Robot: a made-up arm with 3 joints. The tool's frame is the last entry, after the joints.
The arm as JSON. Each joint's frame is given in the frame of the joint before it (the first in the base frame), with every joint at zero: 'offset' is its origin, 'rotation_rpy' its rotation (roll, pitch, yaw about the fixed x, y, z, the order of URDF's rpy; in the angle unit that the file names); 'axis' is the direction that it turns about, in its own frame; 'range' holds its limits. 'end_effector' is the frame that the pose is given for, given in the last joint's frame.
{
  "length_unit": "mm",
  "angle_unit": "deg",
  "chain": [
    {
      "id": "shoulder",
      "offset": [
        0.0,
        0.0,
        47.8
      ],
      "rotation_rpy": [
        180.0,
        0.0,
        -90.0
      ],
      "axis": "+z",
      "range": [
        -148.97,
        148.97
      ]
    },
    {
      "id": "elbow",
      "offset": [
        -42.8,
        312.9,
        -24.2
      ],
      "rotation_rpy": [
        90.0,
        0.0,
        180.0
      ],
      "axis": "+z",
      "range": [
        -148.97,
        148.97
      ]
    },
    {
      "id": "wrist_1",
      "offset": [
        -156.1,
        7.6,
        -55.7
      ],
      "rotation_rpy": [
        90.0,
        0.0,
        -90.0
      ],
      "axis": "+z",
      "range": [
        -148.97,
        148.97
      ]
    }
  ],
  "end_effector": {
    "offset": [
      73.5,
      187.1,
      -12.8
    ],
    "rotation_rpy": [
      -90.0,
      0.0,
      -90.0
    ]
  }
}
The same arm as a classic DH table. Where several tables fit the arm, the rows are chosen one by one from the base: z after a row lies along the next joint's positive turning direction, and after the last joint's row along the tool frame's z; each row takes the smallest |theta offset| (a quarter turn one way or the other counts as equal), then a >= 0, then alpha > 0; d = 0 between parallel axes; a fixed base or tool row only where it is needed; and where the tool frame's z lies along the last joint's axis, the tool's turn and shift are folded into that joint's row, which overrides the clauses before.
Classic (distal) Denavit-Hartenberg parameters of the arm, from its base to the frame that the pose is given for. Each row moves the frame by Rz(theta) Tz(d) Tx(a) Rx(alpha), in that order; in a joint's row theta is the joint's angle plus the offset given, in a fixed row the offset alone. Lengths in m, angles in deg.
base (fixed): theta0 0, d 0, a 0, alpha 180
shoulder: theta0 -90, d -0.072, a 0.0428, alpha 90
elbow: theta0 90, d 0.2572, a 0.0076, alpha -90
wrist_1: theta0 -90, d 0.1433, a 0.1871, alpha 90
tool (fixed): theta0 180, d 0.0735, a 0, alpha 0
Joint limits (deg, base to tool): -148.97..148.97 -148.97..148.97 -148.97..148.97

